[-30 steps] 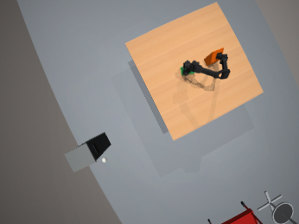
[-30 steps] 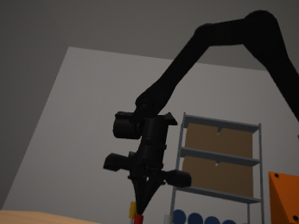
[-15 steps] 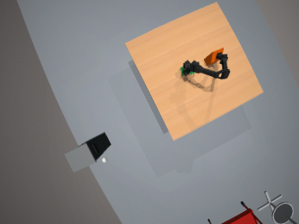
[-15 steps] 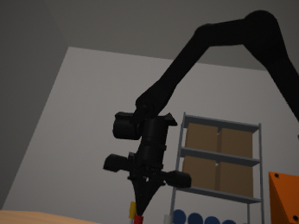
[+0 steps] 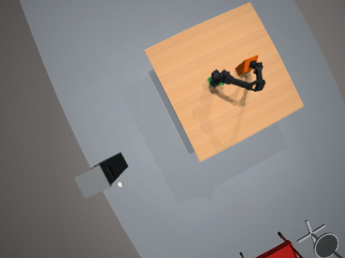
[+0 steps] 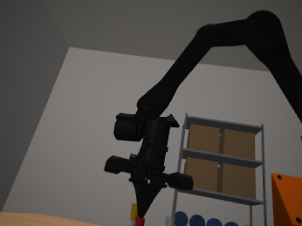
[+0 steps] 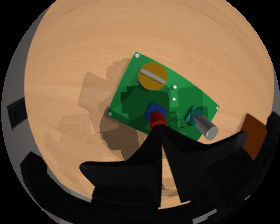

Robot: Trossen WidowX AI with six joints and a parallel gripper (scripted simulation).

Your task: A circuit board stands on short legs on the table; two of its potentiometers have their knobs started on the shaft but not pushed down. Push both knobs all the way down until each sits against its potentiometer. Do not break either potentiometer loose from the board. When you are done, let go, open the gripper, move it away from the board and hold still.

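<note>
The yellow knob is 20 mm ahead of my gripper tip, 40 mm to the right of it and 10 mm above it. The rest, counted from my gripper tip: red knob (20 mm below).
</note>
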